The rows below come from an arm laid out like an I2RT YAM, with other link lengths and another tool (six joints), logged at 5 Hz.
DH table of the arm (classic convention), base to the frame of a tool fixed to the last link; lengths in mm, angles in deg. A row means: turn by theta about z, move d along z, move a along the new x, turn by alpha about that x. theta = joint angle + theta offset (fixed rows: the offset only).
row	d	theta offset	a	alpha
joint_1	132.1	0	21.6	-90
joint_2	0	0	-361.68	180
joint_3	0	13.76	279.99	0
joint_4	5.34	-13.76	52.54	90
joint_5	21.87	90	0	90
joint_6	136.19	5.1	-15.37	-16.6
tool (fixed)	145.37	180	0	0
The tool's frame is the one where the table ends.
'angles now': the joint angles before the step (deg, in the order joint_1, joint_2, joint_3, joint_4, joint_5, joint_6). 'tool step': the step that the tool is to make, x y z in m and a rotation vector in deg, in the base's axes. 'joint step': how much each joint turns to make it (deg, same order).
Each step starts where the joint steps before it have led.
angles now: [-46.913 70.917 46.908 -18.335 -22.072 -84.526]
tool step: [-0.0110 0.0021 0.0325 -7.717 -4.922 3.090]
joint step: [-4.003 -7.177 -3.452 2.838 -4.642 -6.056]
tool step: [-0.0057 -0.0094 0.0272 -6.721 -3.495 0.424]
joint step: [-2.887 -3.835 -1.793 3.884 -2.053 -3.292]
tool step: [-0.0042 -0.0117 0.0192 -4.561 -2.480 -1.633]
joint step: [-0.872 -2.180 -1.374 4.221 0.976 -0.262]
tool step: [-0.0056 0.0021 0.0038 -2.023 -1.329 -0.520]
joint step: [-0.441 -2.386 -2.248 2.261 0.103 -0.043]
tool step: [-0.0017 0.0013 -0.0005 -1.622 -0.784 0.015]
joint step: [-0.070 -1.225 -2.077 2.476 0.026 -0.333]
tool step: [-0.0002 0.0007 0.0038 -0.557 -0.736 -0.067]
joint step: [-0.006 -0.630 -0.374 0.773 -0.042 0.327]
